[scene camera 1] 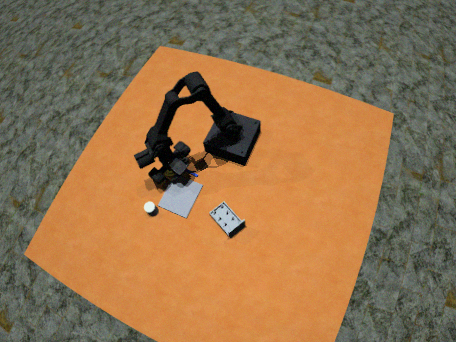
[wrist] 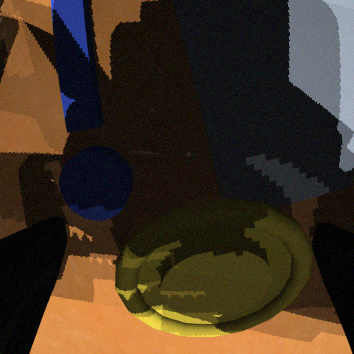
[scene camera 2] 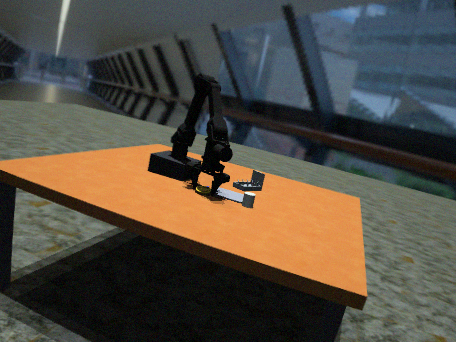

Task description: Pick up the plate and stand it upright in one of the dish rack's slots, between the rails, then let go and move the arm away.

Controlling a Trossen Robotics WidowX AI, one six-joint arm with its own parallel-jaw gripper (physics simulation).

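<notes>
The yellow round plate lies flat on the table, close to a corner of the grey square board. My gripper is open and low over the plate. In the wrist view the plate shows between the two fingers, nearer the right one, and neither finger is seen gripping it. The dish rack stands apart from them, past the board, with a raised panel at one end and small upright pegs on its base. Arm shadow darkens much of the wrist view.
The grey board lies flat beside the plate. A white cylinder stands by the board. A blue bar and a blue round piece lie near the plate.
</notes>
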